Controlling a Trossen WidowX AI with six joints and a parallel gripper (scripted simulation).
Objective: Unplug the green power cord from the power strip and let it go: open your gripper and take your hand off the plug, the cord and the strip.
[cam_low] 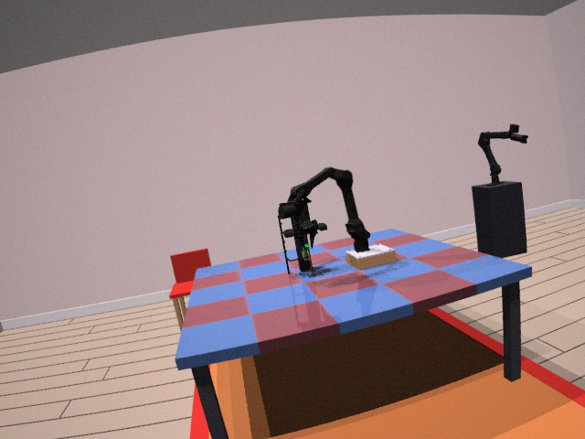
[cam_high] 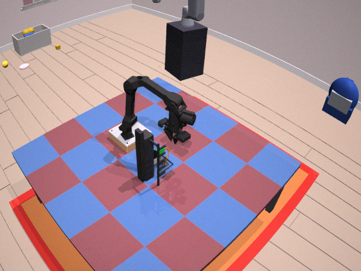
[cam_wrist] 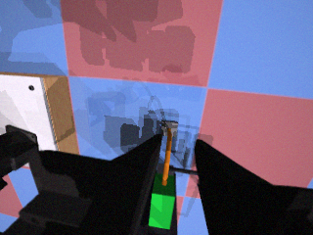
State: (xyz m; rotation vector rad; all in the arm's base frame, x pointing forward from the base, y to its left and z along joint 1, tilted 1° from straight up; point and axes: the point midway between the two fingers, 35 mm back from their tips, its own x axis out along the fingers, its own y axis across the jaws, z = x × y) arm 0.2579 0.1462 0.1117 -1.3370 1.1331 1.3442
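The green plug is 110 mm to the right of my gripper tip, 20 mm ahead of it and 10 mm below it. Round my gripper tip: thin black rack 160 mm to the right, 110 mm ahead, 10 mm above; black power strip 190 mm to the right, 30 mm ahead, 10 mm above.
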